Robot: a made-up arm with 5 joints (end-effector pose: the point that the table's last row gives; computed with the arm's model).
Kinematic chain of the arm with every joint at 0, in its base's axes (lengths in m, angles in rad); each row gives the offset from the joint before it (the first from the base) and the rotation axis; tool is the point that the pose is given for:
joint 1: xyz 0 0 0.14 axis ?
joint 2: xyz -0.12 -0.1 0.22 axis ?
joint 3: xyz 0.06 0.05 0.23 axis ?
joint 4: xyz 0.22 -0.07 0 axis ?
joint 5: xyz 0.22 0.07 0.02 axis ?
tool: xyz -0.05 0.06 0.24
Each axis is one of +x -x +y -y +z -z.
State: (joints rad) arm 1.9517 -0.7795 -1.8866 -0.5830 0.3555
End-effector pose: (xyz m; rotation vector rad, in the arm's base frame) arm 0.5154 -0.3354 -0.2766 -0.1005 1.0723 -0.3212
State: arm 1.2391 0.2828 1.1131 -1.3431 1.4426
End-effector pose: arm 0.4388 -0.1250 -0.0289 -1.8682 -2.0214 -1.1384
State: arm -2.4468 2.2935 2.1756 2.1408 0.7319
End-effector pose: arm 0.0587 0.2528 -0.2228 1.1910 1.4419 0.6151
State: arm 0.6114 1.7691 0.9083 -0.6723 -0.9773
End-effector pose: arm -0.1736 -0.1082 0.7331 1.3207 -0.2197 0.7245
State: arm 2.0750 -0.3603 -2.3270 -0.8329 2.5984
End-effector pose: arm 0.5173 -0.5579 -0.4118 0.6849 2.6206 -0.6965
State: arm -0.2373 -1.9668 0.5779 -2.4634 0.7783
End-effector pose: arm -0.5247 0.0757 0.5588 -1.4781 0.5442 1.4129
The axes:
joint 1: +x
joint 2: +z
joint 3: +x
joint 4: +z
joint 5: +y

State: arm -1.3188 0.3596 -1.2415 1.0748 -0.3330
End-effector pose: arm -0.0258 0.5012 0.0133 -2.0520 1.2568 1.1759
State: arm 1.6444 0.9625 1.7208 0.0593 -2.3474
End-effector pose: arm -0.0988 -0.5635 0.4184 -2.3260 -0.3059 1.9316
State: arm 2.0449 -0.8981 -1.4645 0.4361 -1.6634
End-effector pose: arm 0.0143 -0.2379 -0.2790 0.9083 -0.7808 -0.1622
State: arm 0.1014 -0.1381 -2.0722 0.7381 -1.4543
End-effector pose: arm 0.0590 -0.1251 0.5717 -1.0320 -0.1896 1.4360
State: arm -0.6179 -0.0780 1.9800 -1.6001 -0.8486
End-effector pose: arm 0.2848 0.0393 0.5045 0.4336 0.3798 -1.5962
